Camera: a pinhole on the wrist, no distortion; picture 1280 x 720 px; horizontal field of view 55.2 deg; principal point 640.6 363.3 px. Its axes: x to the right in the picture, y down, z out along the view. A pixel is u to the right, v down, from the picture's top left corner.
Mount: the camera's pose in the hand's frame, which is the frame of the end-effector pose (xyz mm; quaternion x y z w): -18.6 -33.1 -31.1 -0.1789 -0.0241 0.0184 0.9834
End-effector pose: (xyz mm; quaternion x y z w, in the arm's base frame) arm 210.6 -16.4 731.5 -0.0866 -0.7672 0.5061 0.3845
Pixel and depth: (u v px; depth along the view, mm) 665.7 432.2 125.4
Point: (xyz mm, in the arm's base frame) 165.2 -79.5 689.0
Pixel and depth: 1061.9 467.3 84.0
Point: 174.4 -44.2 721.8
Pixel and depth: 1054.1 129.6 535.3
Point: -247.7 -277.7 644.5
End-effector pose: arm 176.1 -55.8 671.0 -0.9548 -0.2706 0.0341 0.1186
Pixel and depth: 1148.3 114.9 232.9
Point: 210.4 15.0 467.9
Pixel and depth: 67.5 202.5 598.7
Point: -127.8 -189.9 120.8
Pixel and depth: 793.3 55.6 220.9
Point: 146.3 -10.6 482.4
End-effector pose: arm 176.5 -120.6 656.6 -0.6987 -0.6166 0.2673 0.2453
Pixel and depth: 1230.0 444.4 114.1
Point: 140.6 -91.9 588.0
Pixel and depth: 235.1 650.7 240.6
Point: 123.7 -242.2 471.2
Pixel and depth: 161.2 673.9 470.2
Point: 83.4 -373.3 250.4
